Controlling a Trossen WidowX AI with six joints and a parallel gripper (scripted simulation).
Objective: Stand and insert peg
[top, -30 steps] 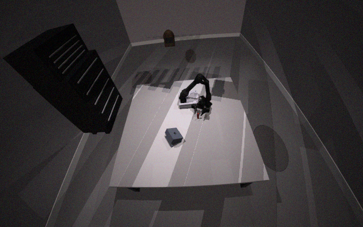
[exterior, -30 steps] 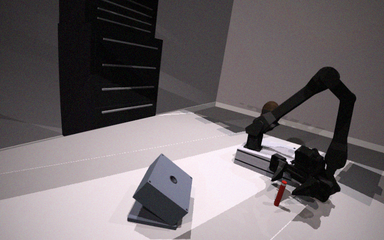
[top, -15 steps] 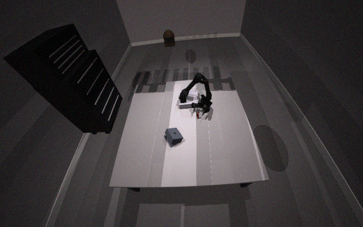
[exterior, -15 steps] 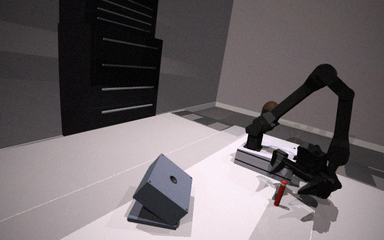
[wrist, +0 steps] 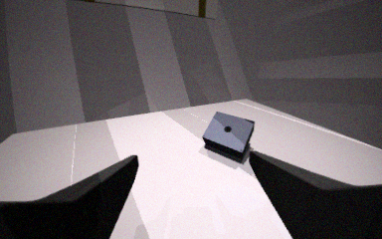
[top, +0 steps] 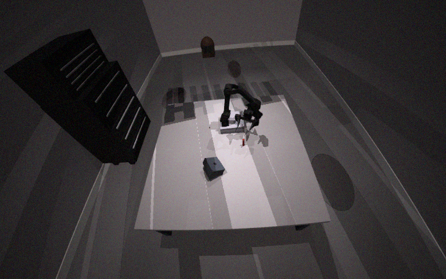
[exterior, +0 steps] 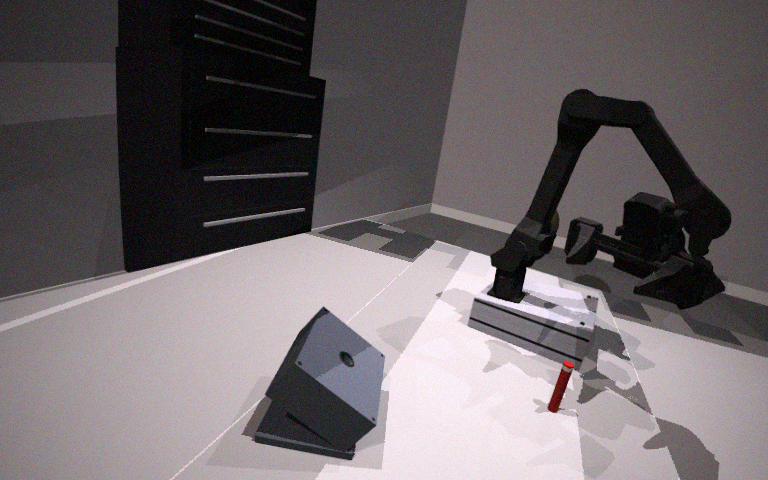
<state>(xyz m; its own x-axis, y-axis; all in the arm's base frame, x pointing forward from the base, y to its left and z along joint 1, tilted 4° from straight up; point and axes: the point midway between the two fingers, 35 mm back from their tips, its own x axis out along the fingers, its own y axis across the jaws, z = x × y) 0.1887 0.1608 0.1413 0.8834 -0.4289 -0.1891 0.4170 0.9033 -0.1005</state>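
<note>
My gripper tip is now 1 cm past the red peg and 16 cm above it. Round my gripper tip: grey sloped panel 21 cm ahead, 25 cm to the right, 16 cm below.
</note>
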